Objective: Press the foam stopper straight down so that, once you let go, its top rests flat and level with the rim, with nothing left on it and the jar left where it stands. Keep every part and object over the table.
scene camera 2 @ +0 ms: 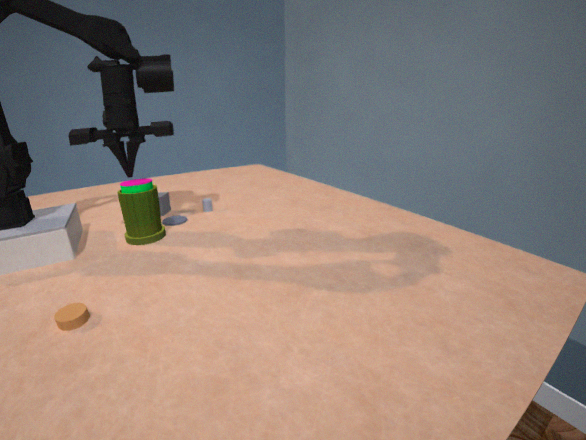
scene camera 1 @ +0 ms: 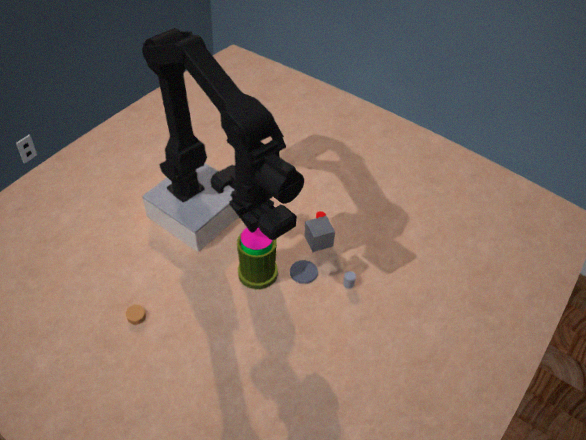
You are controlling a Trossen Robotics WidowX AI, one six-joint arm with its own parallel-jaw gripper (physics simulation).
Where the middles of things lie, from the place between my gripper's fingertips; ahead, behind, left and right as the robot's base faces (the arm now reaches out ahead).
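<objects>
Relative to my hand, the grey cube (scene camera 1: 319, 233) is 40 mm ahead, 160 mm to the left and 100 mm below; the orange disc (scene camera 2: 72, 316) is 80 mm behind, 260 mm to the right and 120 mm below. Going by their middles, the grey cube is the nearest to my hand of the things named here.
</objects>
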